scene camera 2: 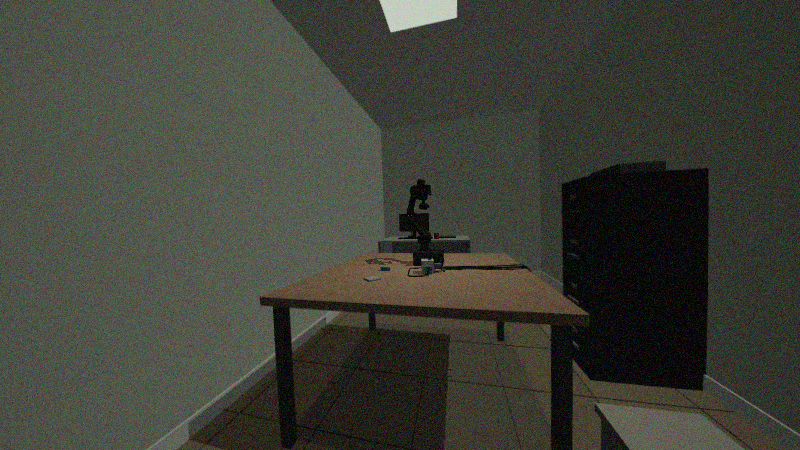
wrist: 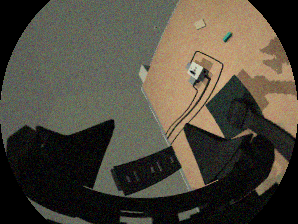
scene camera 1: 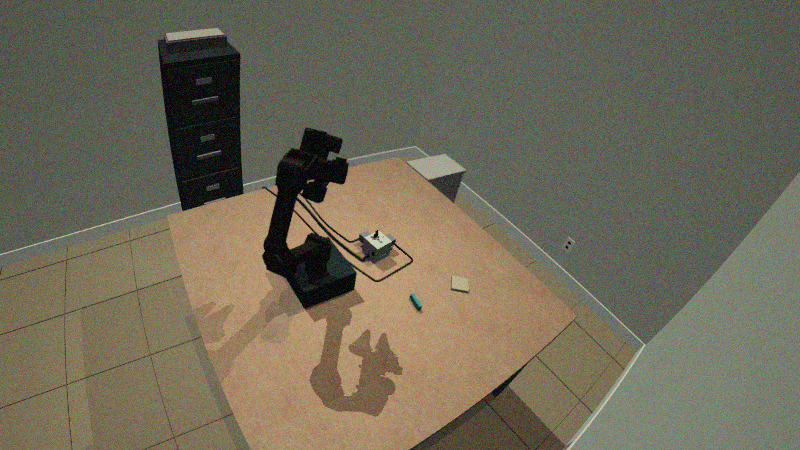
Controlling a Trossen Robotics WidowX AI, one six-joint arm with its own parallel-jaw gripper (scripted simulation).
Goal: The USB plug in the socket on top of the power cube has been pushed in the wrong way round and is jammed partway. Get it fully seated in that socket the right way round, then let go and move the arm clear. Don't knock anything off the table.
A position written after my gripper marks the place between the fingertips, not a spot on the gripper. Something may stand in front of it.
My gripper (scene camera 1: 332, 167) is open and holds nothing. Also in view: a power cube (scene camera 1: 376, 250).
My gripper also shows in the wrist view (wrist: 150, 125).
